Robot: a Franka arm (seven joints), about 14 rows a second.
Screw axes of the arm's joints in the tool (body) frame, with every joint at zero. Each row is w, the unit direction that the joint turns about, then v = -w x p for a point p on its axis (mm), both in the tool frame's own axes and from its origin. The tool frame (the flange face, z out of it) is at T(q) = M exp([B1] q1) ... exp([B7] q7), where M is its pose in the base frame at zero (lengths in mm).
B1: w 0 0 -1 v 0 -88 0
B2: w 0 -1 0 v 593 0 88
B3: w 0 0 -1 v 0 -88 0
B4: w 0 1 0 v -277 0 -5.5
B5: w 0 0 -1 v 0 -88 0
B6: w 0 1 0 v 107 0 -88
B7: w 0 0 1 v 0 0 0
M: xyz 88 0 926 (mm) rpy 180 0 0 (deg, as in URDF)
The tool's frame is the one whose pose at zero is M.
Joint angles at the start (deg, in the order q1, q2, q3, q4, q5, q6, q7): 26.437 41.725 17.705 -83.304 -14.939 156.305 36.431
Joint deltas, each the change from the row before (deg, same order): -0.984 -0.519 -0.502 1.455 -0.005 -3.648 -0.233; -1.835 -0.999 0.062 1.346 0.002 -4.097 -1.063; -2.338 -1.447 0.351 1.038 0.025 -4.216 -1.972; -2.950 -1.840 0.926 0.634 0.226 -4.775 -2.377; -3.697 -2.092 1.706 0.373 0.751 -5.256 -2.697; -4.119 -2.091 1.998 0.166 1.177 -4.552 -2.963
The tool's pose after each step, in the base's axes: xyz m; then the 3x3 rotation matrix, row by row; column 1 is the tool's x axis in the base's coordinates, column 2 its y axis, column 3 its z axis. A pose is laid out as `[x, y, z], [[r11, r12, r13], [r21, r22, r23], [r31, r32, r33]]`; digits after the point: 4 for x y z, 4 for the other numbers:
[0.5955, 0.4817, 0.3443], [[0.8936, 0.2427, 0.3777], [0.0981, -0.9266, 0.3631], [0.4381, -0.2874, -0.8518]]
[0.6124, 0.4608, 0.3597], [[0.9001, 0.2193, 0.3766], [0.0938, -0.9414, 0.3240], [0.4256, -0.2563, -0.8679]]
[0.6286, 0.4354, 0.3787], [[0.9043, 0.2058, 0.3740], [0.0991, -0.9534, 0.2851], [0.4152, -0.2207, -0.8825]]
[0.6421, 0.4063, 0.3992], [[0.9128, 0.1934, 0.3598], [0.1072, -0.9634, 0.2458], [0.3941, -0.1858, -0.9001]]
[0.6524, 0.3743, 0.4211], [[0.9261, 0.1808, 0.3311], [0.1130, -0.9703, 0.2138], [0.3599, -0.1606, -0.9191]]
[0.6607, 0.3406, 0.4431], [[0.9374, 0.1721, 0.3026], [0.1155, -0.9738, 0.1960], [0.3284, -0.1488, -0.9327]]

